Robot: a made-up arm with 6 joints.
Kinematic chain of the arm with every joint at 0, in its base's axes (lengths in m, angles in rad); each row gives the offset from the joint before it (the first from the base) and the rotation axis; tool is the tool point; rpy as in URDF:
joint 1: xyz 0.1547 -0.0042 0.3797 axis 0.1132 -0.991 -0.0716
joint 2: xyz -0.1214 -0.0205 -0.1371 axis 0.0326 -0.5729 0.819
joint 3: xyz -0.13 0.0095 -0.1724 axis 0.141 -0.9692 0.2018
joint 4: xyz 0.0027 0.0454 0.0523 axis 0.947 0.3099 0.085
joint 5: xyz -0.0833 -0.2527 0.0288 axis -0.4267 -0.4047 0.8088
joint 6: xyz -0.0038 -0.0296 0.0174 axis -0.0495 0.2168 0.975
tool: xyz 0.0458 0.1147 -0.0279 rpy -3.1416 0 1.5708
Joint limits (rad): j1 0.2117..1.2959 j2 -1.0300..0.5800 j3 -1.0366..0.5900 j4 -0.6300..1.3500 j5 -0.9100..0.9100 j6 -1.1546..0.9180
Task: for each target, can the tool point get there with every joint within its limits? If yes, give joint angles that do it. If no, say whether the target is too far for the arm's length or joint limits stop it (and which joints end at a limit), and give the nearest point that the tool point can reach.
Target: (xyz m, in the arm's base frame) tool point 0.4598 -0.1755 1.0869
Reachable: no: joint limits stop it (at a limit: joint 1, joint 2, joint 3, joint 4, joint 6) | nearest point 0.2624 -0.1261 0.3317 | short by 0.782 m
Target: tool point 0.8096 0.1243 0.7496
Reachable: no: joint limits stop it (at a limit: joint 1, joint 2, joint 3, joint 6) | nearest point 0.6463 -0.0136 0.2595 | short by 0.535 m
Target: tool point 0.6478 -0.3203 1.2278
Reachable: no: too far | nearest point 0.5632 -0.1563 0.2836 | short by 0.962 m
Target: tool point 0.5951 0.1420 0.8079
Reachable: no: joint limits stop it (at a limit: joint 1, joint 2, joint 3, joint 6) | nearest point 0.6051 -0.0320 0.2714 | short by 0.564 m
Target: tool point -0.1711 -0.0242 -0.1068
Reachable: yes | joints 0.2993 -0.5157 -0.5318 0.9487 -0.5477 -0.8466
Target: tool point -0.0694 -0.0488 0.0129
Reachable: yes | joints 0.3599 -0.5223 0.3383 0.4518 -0.0364 -0.1703
